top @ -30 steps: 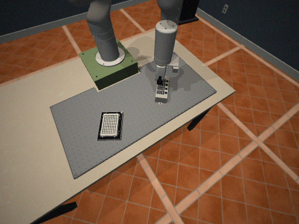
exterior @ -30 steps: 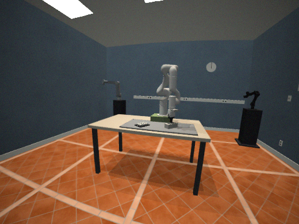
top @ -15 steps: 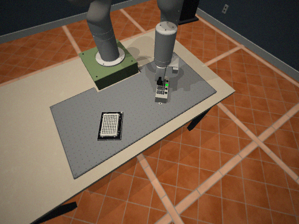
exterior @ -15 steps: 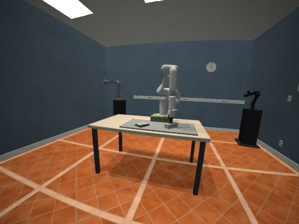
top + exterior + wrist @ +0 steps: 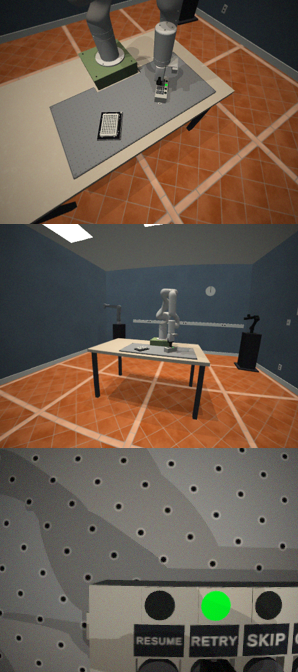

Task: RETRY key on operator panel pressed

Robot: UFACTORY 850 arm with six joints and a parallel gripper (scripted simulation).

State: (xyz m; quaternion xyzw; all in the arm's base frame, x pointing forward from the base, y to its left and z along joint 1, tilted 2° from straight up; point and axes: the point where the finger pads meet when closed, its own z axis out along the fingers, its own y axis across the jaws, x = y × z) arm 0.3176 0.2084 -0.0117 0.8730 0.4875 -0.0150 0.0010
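Now: the operator panel 10 mm ahead of my hand, 10 mm to the right of it and 30 mm below it. Round my hand: white well plate: 120 mm ahead, 350 mm to the right, 50 mm below.
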